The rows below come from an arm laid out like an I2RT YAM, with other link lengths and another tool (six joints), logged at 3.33 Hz.
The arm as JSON. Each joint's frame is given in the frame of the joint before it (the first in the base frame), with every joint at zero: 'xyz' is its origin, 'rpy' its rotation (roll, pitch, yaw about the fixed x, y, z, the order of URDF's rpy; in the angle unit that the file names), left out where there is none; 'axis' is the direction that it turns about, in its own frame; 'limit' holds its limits. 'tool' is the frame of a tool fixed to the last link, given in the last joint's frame.
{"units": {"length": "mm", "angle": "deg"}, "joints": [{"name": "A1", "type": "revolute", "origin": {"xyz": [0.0, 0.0, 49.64]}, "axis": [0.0, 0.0, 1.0], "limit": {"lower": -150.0, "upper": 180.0}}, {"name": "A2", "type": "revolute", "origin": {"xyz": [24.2, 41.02, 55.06]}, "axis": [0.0, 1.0, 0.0], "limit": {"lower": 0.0, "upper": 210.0}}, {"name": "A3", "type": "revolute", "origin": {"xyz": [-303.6, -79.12, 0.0]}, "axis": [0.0, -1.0, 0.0], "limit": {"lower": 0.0, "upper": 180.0}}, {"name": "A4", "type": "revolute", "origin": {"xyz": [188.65, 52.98, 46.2]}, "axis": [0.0, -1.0, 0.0], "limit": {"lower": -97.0, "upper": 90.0}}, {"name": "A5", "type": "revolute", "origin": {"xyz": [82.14, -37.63, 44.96]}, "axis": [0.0, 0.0, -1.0], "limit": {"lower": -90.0, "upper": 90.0}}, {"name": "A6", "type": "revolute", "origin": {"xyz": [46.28, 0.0, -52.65]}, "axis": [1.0, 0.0, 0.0], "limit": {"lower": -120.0, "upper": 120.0}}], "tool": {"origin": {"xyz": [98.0, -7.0, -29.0], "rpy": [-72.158, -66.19, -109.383]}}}
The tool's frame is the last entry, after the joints.
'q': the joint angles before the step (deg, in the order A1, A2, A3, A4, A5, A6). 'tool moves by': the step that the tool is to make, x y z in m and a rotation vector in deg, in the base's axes. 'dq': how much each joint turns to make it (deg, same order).
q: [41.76, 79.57, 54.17, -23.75, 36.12, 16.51]
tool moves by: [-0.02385, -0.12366, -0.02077, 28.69, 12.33, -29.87]
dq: [-41.99, -4.07, 0.15, -9.59, -31.24, 10.93]
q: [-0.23, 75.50, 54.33, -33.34, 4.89, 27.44]
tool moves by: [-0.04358, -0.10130, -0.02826, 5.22, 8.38, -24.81]
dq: [-28.76, 6.38, 0.04, -2.93, -4.49, -1.84]
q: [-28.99, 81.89, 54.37, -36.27, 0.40, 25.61]
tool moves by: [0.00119, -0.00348, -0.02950, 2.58, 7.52, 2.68]
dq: [-0.07, 7.86, 0.00, 0.06, 0.25, -3.07]
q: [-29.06, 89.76, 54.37, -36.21, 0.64, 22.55]
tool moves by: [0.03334, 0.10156, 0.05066, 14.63, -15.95, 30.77]
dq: [12.32, -7.35, 3.69, -4.08, -25.09, -10.10]
